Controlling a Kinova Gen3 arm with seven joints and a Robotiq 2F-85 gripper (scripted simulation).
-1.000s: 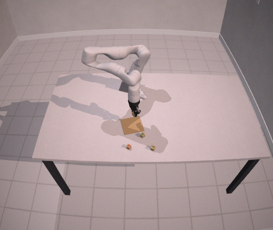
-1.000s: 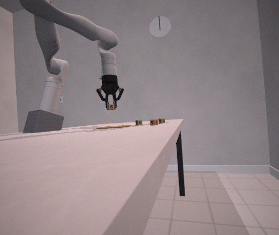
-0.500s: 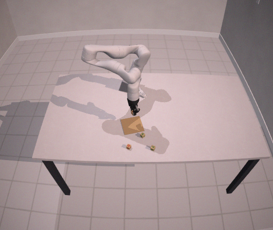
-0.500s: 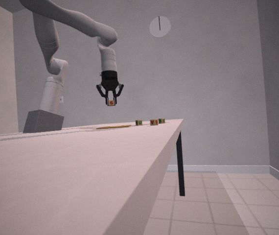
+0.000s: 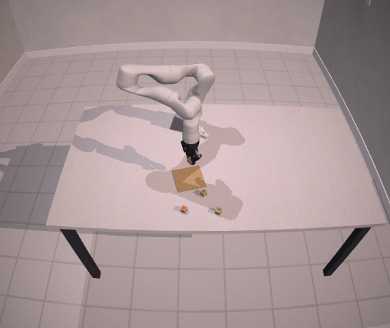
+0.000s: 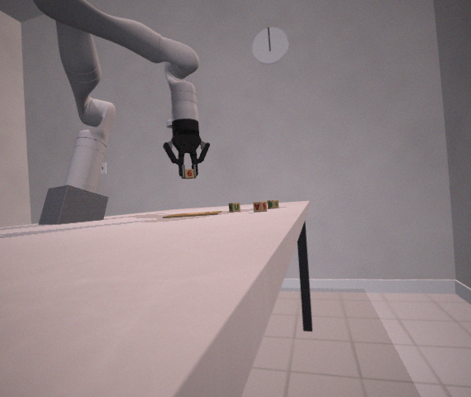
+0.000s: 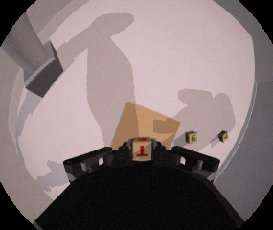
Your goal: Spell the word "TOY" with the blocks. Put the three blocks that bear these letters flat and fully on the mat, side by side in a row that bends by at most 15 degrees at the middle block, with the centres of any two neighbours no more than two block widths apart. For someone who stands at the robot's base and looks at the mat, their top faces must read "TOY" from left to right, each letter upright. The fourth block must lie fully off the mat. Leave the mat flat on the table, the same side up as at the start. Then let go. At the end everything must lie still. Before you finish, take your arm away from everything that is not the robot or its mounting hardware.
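The mat is 20 mm ahead of my hand, 10 mm to the right of it and 120 mm below it.
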